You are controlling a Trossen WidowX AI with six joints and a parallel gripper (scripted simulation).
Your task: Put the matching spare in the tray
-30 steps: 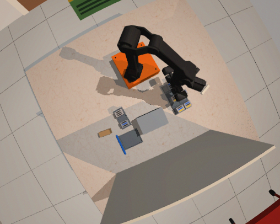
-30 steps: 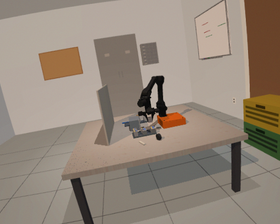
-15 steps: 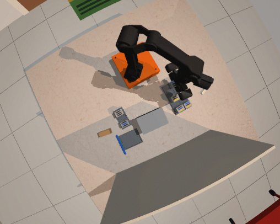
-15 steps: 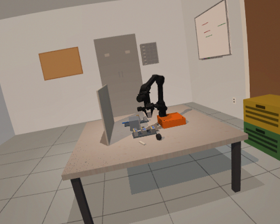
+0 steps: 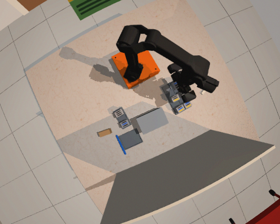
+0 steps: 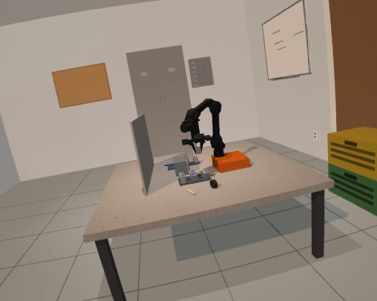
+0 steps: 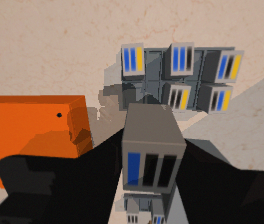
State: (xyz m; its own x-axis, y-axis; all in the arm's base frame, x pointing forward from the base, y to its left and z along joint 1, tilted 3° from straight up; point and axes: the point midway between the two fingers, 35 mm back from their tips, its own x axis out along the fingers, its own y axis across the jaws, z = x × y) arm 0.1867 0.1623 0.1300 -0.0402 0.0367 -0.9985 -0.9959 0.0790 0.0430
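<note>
The dark grey tray lies 14 cm ahead of my gripper tip, 37 cm to the right of it and 16 cm below it. Also, from my gripper tip: grey spare 3 cm above; then light grey box 10 cm ahead, 19 cm to the right, 12 cm below; then grey panel 34 cm ahead, 22 cm to the right, 6 cm above.
</note>
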